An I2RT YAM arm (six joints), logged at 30 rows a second.
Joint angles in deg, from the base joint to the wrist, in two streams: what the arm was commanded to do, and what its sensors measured. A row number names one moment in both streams.
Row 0, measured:
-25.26, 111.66, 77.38, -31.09, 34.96, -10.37
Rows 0 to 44, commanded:
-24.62, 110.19, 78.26, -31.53, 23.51, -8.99
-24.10, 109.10, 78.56, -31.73, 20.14, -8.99
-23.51, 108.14, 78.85, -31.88, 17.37, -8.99
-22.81, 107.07, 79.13, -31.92, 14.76, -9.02
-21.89, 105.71, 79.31, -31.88, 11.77, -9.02
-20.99, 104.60, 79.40, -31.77, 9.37, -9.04
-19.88, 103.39, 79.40, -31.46, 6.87, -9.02
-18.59, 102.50, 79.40, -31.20, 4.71, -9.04
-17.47, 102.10, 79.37, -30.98, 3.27, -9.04
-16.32, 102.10, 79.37, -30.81, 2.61, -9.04
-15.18, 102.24, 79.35, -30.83, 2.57, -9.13
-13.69, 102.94, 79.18, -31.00, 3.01, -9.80
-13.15, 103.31, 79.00, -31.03, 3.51, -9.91
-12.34, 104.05, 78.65, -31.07, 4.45, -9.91
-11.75, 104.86, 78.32, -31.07, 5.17, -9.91
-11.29, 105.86, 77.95, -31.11, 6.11, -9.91
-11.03, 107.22, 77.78, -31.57, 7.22, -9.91
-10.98, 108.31, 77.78, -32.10, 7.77, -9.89
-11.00, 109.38, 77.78, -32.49, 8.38, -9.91
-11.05, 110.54, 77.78, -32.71, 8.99, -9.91
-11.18, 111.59, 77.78, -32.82, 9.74, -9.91
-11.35, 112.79, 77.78, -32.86, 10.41, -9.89
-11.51, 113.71, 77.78, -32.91, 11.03, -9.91
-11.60, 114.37, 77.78, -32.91, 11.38, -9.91
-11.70, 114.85, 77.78, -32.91, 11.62, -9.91
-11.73, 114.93, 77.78, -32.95, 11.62, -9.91
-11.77, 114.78, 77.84, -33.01, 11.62, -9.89
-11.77, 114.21, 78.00, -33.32, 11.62, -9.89
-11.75, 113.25, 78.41, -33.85, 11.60, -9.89
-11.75, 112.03, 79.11, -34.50, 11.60, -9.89
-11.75, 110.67, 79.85, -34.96, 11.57, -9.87
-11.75, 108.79, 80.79, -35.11, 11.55, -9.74
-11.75, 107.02, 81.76, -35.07, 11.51, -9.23
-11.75, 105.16, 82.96, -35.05, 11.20, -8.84
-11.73, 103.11, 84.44, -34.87, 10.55, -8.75
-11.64, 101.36, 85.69, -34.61, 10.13, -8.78
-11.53, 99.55, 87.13, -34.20, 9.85, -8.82
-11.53, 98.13, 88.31, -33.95, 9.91, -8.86
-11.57, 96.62, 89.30, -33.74, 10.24, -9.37
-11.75, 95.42, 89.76, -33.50, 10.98, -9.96
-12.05, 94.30, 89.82, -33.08, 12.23, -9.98
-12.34, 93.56, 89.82, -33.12, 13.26, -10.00
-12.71, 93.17, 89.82, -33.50, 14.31, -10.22
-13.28, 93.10, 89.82, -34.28, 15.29, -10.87
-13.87, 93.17, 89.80, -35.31, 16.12, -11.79
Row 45, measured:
-12.16, 92.88, 89.71, -33.61, 12.10, -10.11
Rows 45 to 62, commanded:
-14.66, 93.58, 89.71, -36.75, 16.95, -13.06
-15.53, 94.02, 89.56, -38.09, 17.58, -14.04
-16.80, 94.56, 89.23, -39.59, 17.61, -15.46
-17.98, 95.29, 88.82, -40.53, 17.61, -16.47
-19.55, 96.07, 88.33, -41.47, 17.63, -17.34
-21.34, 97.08, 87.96, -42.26, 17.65, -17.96
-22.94, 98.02, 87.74, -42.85, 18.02, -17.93
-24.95, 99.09, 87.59, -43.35, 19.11, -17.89
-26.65, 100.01, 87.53, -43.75, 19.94, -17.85
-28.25, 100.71, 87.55, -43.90, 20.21, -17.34
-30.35, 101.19, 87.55, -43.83, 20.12, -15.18
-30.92, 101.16, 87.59, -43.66, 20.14, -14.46
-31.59, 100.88, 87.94, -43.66, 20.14, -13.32
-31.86, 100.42, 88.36, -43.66, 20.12, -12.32
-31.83, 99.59, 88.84, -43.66, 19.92, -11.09
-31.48, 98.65, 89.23, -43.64, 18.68, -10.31
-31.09, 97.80, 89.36, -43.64, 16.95, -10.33
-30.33, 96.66, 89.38, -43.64, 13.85, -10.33
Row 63, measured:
-32.56, 100.88, 87.05, -43.59, 18.68, -13.02
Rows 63 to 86, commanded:
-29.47, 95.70, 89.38, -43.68, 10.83, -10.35
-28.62, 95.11, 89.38, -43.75, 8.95, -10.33
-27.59, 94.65, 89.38, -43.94, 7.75, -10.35
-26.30, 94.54, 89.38, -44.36, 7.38, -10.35
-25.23, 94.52, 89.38, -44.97, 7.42, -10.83
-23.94, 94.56, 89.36, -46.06, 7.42, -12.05
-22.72, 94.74, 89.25, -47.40, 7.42, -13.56
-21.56, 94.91, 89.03, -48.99, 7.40, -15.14
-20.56, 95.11, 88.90, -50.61, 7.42, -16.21
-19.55, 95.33, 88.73, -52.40, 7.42, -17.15
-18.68, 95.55, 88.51, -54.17, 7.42, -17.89
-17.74, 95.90, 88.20, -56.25, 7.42, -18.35
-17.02, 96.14, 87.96, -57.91, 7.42, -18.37
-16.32, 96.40, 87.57, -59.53, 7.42, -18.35
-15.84, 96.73, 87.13, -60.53, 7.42, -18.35
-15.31, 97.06, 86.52, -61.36, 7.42, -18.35
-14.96, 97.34, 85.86, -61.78, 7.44, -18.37
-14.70, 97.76, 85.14, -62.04, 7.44, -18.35
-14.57, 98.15, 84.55, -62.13, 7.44, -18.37
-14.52, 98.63, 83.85, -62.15, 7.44, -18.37
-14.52, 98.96, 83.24, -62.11, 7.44, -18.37
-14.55, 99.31, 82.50, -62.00, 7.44, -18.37
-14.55, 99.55, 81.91, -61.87, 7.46, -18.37
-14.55, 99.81, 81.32, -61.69, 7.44, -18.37
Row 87, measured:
-14.72, 98.70, 82.81, -61.54, 8.14, -18.04
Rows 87 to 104, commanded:
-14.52, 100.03, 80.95, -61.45, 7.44, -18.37
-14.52, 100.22, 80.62, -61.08, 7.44, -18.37
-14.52, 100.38, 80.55, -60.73, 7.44, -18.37
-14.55, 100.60, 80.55, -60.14, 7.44, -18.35
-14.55, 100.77, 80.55, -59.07, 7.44, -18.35
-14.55, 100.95, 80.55, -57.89, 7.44, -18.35
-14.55, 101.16, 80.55, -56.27, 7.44, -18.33
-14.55, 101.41, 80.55, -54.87, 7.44, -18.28
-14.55, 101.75, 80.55, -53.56, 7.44, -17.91
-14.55, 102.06, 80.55, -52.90, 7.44, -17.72
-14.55, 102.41, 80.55, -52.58, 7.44, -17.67
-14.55, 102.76, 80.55, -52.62, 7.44, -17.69
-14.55, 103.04, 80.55, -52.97, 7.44, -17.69
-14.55, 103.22, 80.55, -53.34, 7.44, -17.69
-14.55, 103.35, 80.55, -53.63, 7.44, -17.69
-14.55, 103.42, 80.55, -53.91, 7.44, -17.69
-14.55, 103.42, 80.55, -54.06, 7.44, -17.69
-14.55, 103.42, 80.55, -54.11, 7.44, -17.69
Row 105, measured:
-14.72, 102.69, 80.60, -53.71, 8.16, -18.02
